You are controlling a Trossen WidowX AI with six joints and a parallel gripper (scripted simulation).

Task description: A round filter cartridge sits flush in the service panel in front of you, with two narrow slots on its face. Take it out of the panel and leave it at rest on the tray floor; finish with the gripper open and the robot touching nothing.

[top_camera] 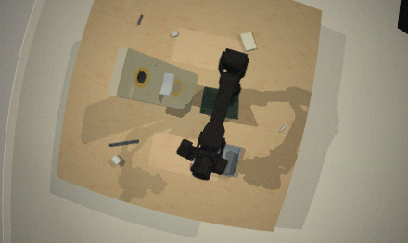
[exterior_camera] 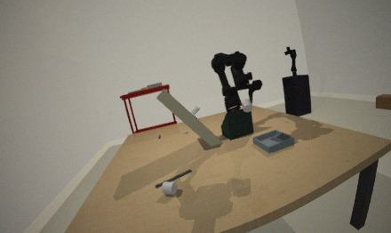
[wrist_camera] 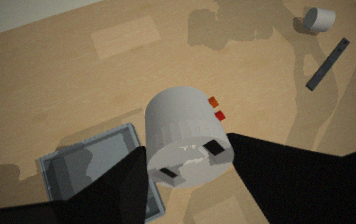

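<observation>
Now: gripper tip 12 cm past the grey tray, 1 cm to the left of it and 22 cm above it. Also, from my gripper tip: grey knob: 30 cm ahead, 53 cm to the right, 22 cm below; then filter cartridge: right at my gripper tip; then light pin: 37 cm behind, 25 cm to the right, 22 cm below.
</observation>
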